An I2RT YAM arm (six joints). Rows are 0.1 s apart.
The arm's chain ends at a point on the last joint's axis. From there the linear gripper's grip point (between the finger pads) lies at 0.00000 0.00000 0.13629 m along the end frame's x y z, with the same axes.
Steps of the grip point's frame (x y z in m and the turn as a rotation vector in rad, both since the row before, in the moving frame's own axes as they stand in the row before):
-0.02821 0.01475 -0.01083 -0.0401 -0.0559 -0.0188
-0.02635 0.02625 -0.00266 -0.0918 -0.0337 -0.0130
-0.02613 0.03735 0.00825 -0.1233 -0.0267 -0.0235
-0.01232 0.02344 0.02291 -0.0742 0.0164 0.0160
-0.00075 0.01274 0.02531 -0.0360 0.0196 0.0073
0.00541 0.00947 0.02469 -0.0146 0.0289 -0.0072
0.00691 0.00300 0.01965 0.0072 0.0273 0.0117
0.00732 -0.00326 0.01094 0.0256 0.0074 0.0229
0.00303 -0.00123 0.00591 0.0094 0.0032 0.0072
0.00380 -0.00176 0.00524 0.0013 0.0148 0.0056
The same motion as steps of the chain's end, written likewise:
-0.02065 0.00922 -0.01051 -0.0401 -0.0559 -0.0188
-0.02185 0.01373 -0.00201 -0.0918 -0.0337 -0.0130
-0.02270 0.02055 0.00933 -0.1233 -0.0267 -0.0235
-0.01447 0.01332 0.02330 -0.0742 0.0164 0.0160
-0.00340 0.00783 0.02542 -0.0360 0.0196 0.0073
0.00146 0.00749 0.02476 -0.0146 0.0289 -0.0072
0.00318 0.00396 0.01970 0.0072 0.0273 0.0117
0.00627 0.00022 0.01099 0.0256 0.0074 0.0229
0.00259 0.00005 0.00592 0.0094 0.0032 0.0072
0.00178 -0.00159 0.00526 0.0013 0.0148 0.0056

